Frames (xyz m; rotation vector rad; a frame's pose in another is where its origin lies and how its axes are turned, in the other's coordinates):
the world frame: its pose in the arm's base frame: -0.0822 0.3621 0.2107 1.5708 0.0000 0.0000
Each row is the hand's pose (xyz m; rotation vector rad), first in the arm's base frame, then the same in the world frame.
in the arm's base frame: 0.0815 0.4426 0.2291 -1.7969 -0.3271 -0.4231
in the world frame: 0.1637 0.0184 -0.0805 2.8068 0.6635 0.0849
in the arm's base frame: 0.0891 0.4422 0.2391 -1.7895 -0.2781 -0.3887
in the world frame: 0.1713 0.0284 -0.0801 2.8355 0.5942 0.0986
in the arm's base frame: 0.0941 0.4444 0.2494 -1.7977 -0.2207 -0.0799
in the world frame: 0.1763 0.0387 -0.0823 2.8935 0.2703 -0.1266
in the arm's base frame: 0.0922 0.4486 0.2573 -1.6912 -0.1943 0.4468
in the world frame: 0.1744 0.0466 -0.0865 2.9258 -0.2348 -0.5962
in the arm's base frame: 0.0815 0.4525 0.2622 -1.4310 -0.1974 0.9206
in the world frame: 0.1637 0.0515 -0.0904 -2.8270 0.7011 1.0838
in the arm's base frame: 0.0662 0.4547 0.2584 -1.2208 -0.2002 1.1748
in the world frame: 0.1484 0.0477 -0.0926 -2.5252 0.9080 1.2810
